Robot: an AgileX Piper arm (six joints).
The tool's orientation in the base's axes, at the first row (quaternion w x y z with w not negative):
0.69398, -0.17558, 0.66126, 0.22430
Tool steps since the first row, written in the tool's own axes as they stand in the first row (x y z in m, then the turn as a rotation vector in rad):
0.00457, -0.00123, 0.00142, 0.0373, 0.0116, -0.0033
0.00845, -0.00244, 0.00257, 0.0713, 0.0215, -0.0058
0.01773, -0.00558, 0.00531, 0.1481, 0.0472, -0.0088
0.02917, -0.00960, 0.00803, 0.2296, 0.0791, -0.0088
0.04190, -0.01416, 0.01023, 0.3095, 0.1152, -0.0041
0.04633, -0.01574, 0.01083, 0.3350, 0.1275, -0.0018
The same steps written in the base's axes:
0.00197, 0.00010, -0.00453, -0.0081, 0.0109, -0.0368
0.00369, 0.00001, -0.00839, -0.0148, 0.0205, -0.0703
0.00793, -0.00040, -0.01763, -0.0294, 0.0465, -0.1457
0.01268, -0.00140, -0.02907, -0.0447, 0.0797, -0.2252
0.01732, -0.00302, -0.04185, -0.0584, 0.1188, -0.3026
0.01879, -0.00367, -0.04631, -0.0625, 0.1323, -0.3272

